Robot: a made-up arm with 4 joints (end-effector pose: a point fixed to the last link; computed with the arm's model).
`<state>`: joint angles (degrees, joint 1 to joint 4).
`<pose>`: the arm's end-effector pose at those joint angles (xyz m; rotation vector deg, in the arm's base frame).
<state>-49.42 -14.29 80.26 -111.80</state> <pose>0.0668 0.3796 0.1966 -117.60 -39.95 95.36</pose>
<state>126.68 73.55 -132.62 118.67</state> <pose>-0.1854 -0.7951 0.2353 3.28 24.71 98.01</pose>
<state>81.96 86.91 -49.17 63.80</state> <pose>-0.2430 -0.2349 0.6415 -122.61 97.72 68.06</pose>
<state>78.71 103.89 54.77 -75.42</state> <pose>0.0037 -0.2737 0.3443 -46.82 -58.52 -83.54</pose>
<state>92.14 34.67 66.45 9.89</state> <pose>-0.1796 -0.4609 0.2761 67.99 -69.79 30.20</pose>
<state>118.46 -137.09 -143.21 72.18</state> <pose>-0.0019 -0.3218 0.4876 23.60 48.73 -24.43</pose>
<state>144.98 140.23 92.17 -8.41</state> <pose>-0.0664 -0.3032 -0.0647 -3.99 -49.27 -73.34</pose>
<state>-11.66 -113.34 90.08 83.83</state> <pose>0.1614 0.2078 0.2553 -124.45 -120.63 30.92</pose>
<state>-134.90 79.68 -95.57 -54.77</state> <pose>-0.0177 -0.0528 -0.6741 -79.23 -99.45 -22.62</pose>
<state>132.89 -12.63 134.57 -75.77</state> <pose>0.1706 -0.4093 0.0094 41.70 -137.48 -28.42</pose>
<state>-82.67 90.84 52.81 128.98</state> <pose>-0.2084 0.4271 0.0033 -5.61 60.47 67.41</pose>
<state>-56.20 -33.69 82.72 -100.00</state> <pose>0.0391 0.3768 0.1357 -99.16 -5.09 99.83</pose>
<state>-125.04 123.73 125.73 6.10</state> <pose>-0.1881 0.2344 -0.2846 78.64 -29.05 -72.69</pose>
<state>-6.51 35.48 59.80 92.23</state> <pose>-0.1484 0.2279 0.6335 57.28 23.96 64.83</pose>
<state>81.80 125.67 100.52 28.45</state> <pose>-0.1788 -0.2832 0.2841 -19.16 -84.07 7.37</pose>
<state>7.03 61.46 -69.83 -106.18</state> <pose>-0.0472 0.4994 0.4573 -44.63 23.17 -79.84</pose>
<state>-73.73 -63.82 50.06 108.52</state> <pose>0.1776 0.5201 0.0714 57.32 45.21 -62.82</pose>
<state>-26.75 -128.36 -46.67 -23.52</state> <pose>0.0728 0.6771 0.1589 -78.46 130.80 -31.17</pose>
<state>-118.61 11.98 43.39 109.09</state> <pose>-0.0941 0.4464 -0.3472 -13.57 44.24 -7.07</pose>
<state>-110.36 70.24 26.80 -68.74</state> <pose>-0.0672 0.1406 -0.2834 132.85 76.00 -62.70</pose>
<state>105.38 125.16 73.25 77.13</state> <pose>-0.2127 -0.3067 0.1693 52.32 -104.05 12.71</pose>
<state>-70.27 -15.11 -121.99 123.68</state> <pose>0.0870 0.7440 -0.3011 15.83 -121.32 5.87</pose>
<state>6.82 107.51 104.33 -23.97</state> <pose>-0.0952 0.1090 0.4894 -105.94 -93.09 49.40</pose>
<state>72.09 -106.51 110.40 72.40</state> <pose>0.1663 -0.1253 0.3187 -72.15 -62.93 -67.24</pose>
